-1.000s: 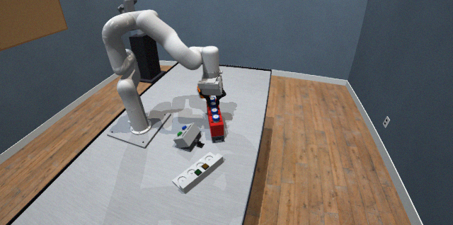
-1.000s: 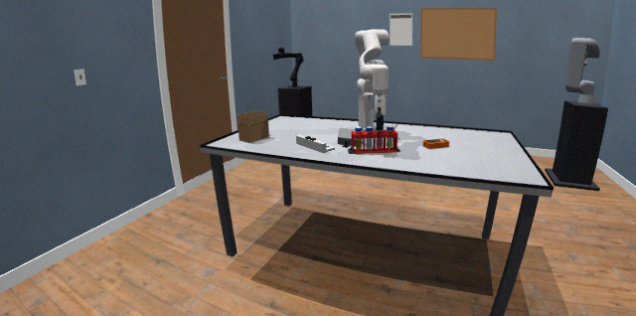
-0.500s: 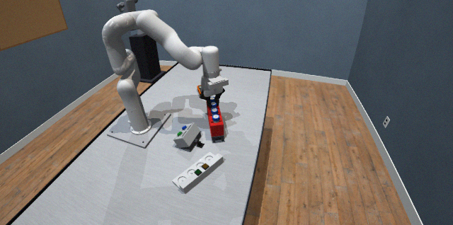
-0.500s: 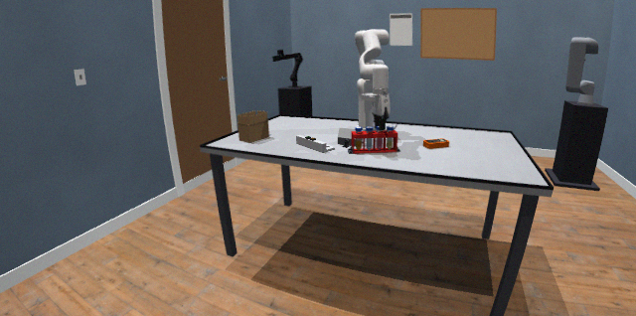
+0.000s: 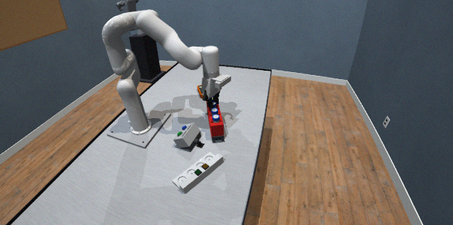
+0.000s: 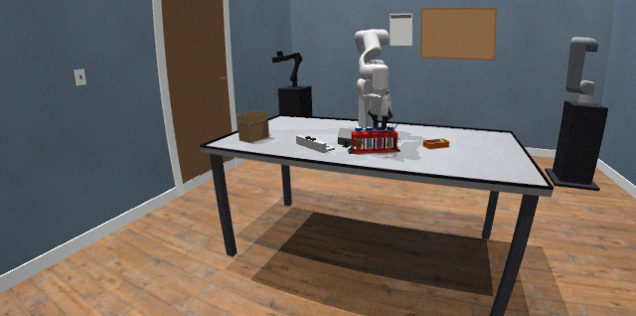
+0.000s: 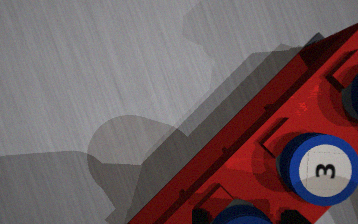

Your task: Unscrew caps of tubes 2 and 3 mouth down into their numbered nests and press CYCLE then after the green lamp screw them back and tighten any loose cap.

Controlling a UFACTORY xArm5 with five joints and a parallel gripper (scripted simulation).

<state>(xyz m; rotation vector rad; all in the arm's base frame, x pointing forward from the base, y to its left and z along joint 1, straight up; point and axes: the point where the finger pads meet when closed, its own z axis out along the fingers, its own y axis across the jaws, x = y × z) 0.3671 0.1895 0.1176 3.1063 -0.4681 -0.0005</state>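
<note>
Right now my hand is 10 mm above the blue-rimmed cap. The rest, counted from my hand: grey key housing 80 mm behind, 180 mm to the right, 80 mm below; blue key 90 mm behind, 160 mm to the right, 60 mm below; green key 100 mm behind, 200 mm to the right, 60 mm below.
</note>
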